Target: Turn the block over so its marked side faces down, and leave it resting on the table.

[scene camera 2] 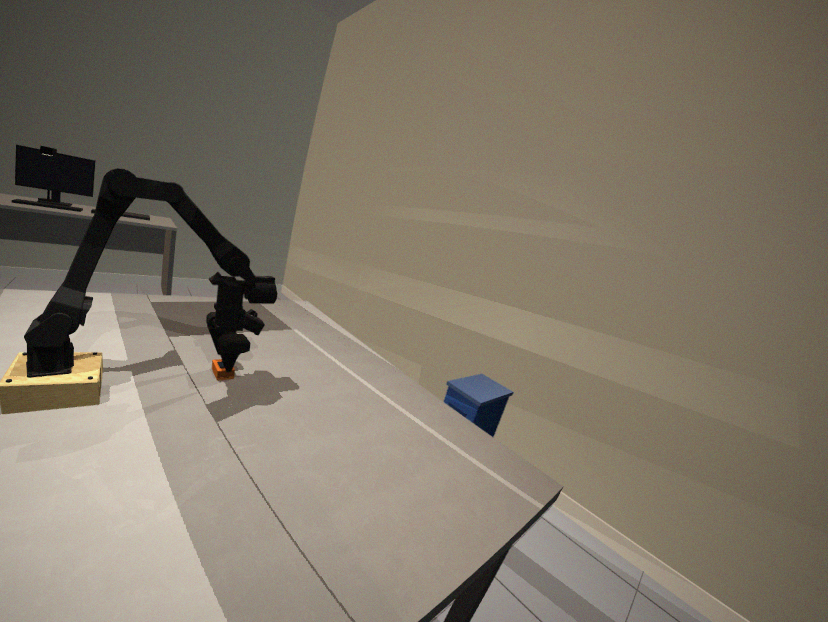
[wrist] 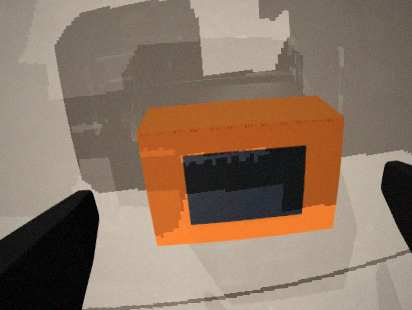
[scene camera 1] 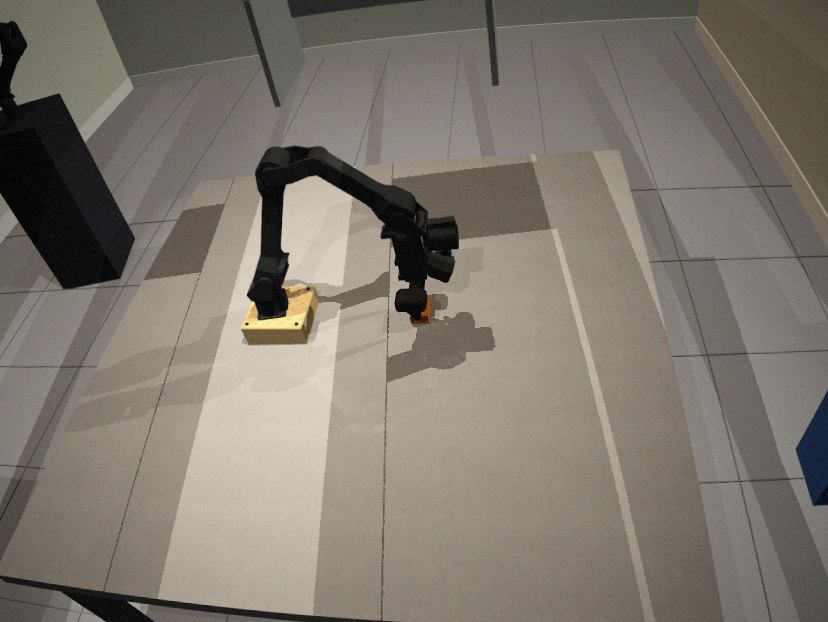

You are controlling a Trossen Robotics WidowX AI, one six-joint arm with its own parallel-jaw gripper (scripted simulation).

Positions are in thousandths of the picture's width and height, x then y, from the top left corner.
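Note:
Scene camera 1: my gripper (scene camera 1: 508, 490), open and holding nothing. Scene camera 2: the gripper (scene camera 2: 271, 583) visible. Wrist view: same gripper (wrist: 598, 618) visible.

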